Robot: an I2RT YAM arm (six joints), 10 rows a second.
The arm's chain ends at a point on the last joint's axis. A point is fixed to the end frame.
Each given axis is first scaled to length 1.
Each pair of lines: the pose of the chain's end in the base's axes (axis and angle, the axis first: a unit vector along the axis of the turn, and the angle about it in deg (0 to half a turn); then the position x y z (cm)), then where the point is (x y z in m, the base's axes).
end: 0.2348 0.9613 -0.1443 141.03 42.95 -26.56 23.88
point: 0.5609 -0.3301 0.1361
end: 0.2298 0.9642 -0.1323 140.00 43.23 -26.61 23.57
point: 0.5669 -0.3265 0.1347
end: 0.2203 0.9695 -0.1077 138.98 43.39 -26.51 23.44
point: 0.5727 -0.3173 0.1345
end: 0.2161 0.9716 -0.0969 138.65 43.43 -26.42 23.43
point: 0.5746 -0.3127 0.1347
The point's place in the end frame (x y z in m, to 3 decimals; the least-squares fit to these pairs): -0.041 0.019 0.173
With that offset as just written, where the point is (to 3 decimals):
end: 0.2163 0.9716 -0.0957 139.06 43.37 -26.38 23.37
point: 0.573 -0.312 0.133
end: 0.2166 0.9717 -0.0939 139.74 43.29 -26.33 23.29
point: 0.571 -0.311 0.130
